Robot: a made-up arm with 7 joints. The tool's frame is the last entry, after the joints.
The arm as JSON. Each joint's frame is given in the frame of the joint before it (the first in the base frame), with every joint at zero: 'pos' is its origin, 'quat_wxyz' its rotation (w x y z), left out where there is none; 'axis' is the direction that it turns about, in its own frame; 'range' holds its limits. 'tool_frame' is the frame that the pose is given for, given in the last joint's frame.
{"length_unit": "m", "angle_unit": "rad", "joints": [
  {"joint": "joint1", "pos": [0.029, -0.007, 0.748], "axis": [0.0, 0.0, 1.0], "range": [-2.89, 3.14]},
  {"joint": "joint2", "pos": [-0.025, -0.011, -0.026], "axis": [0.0, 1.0, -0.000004], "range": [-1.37, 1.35]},
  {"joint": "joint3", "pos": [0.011, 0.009, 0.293], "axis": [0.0, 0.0, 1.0], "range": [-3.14, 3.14]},
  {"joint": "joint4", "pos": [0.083, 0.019, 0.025], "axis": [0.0, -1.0, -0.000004], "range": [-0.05, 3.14]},
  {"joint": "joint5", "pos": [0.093, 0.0, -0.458], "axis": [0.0, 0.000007, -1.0], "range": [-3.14, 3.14]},
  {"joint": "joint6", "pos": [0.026, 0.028, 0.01], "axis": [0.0, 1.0, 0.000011], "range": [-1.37, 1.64]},
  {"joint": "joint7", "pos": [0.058, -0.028, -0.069], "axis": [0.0, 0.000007, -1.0], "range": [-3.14, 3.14]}
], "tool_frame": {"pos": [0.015, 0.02, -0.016], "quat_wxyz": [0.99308, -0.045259, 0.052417, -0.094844]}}
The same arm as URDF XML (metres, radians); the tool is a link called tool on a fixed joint. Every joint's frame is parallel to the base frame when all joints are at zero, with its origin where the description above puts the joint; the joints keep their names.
<robot name="arm">
  <link name="base"/>
  <link name="link1"/>
  <link name="link2"/>
  <link name="link3"/>
  <link name="link4"/>
  <link name="link5"/>
  <link name="link6"/>
  <link name="link7"/>
  <link name="tool"/>
  <joint name="joint1" type="revolute">
    <parent link="base"/>
    <child link="link1"/>
    <origin xyz="0.029 -0.007 0.748" rpy="0 0 0"/>
    <axis xyz="0 0 1"/>
    <limit lower="-2.89" upper="3.14"/>
  </joint>
  <joint name="joint2" type="revolute">
    <parent link="link1"/>
    <child link="link2"/>
    <origin xyz="-0.025 -0.011 -0.026" rpy="0 0 0"/>
    <axis xyz="0 1 0"/>
    <limit lower="-1.37" upper="1.35"/>
  </joint>
  <joint name="joint3" type="revolute">
    <parent link="link2"/>
    <child link="link3"/>
    <origin xyz="0.011 0.009 0.293" rpy="0 0 0"/>
    <axis xyz="0 0 1"/>
    <limit lower="-3.14" upper="3.14"/>
  </joint>
  <joint name="joint4" type="revolute">
    <parent link="link3"/>
    <child link="link4"/>
    <origin xyz="0.083 0.019 0.025" rpy="0 0 0"/>
    <axis xyz="0 -1 0"/>
    <limit lower="-0.05" upper="3.14"/>
  </joint>
  <joint name="joint5" type="revolute">
    <parent link="link4"/>
    <child link="link5"/>
    <origin xyz="0.093 0 -0.458" rpy="0 0 0"/>
    <axis xyz="0 0 -1"/>
    <limit lower="-3.14" upper="3.14"/>
  </joint>
  <joint name="joint6" type="revolute">
    <parent link="link5"/>
    <child link="link6"/>
    <origin xyz="0.026 0.028 0.01" rpy="0 0 0"/>
    <axis xyz="0 1 0"/>
    <limit lower="-1.37" upper="1.64"/>
  </joint>
  <joint name="joint7" type="revolute">
    <parent link="link6"/>
    <child link="link7"/>
    <origin xyz="0.058 -0.028 -0.069" rpy="0 0 0"/>
    <axis xyz="0 0 -1"/>
    <limit lower="-3.14" upper="3.14"/>
  </joint>
  <joint name="tool_joint" type="fixed">
    <parent link="link7"/>
    <child link="tool"/>
    <origin xyz="0.015 0.02 -0.016" rpy="-0.1005 0.0957 -0.1952"/>
  </joint>
</robot>

